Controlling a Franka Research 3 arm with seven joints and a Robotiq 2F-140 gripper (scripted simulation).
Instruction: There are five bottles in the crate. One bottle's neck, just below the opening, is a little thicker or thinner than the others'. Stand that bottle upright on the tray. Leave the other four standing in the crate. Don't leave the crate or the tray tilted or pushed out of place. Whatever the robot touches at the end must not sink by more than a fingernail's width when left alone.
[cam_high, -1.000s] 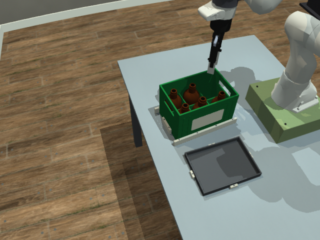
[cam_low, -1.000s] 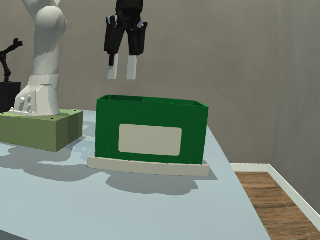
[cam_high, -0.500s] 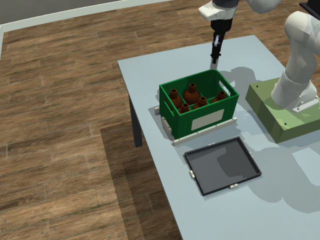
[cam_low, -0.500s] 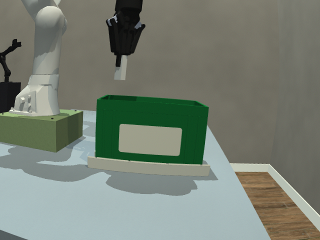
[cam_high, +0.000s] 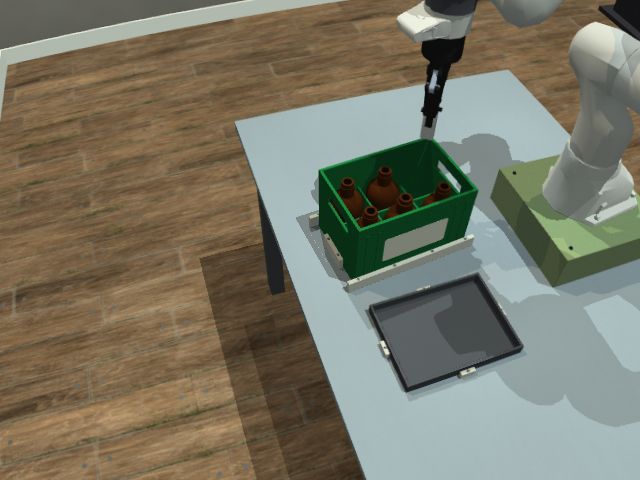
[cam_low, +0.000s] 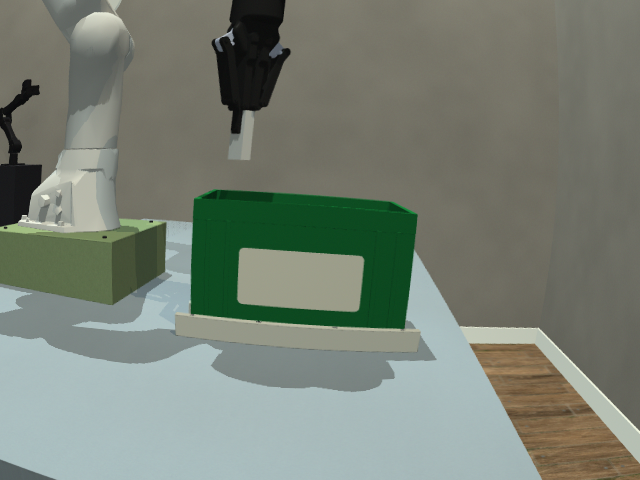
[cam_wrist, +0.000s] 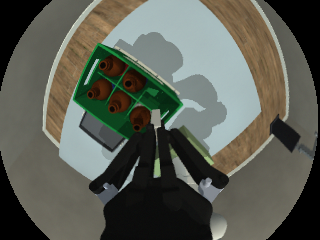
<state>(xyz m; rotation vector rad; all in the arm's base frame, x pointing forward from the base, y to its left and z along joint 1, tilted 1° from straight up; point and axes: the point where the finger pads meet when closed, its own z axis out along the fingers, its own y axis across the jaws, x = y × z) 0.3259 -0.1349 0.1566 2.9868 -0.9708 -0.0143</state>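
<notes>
Right now my hand is 80 mm short of the green crate, 60 mm to the right of it and 170 mm above it. From my hand the other things lie so: dark tray: 60 mm ahead, 330 mm to the left, 240 mm below; then bottle: 90 mm ahead, 10 mm to the left, 170 mm below.
</notes>
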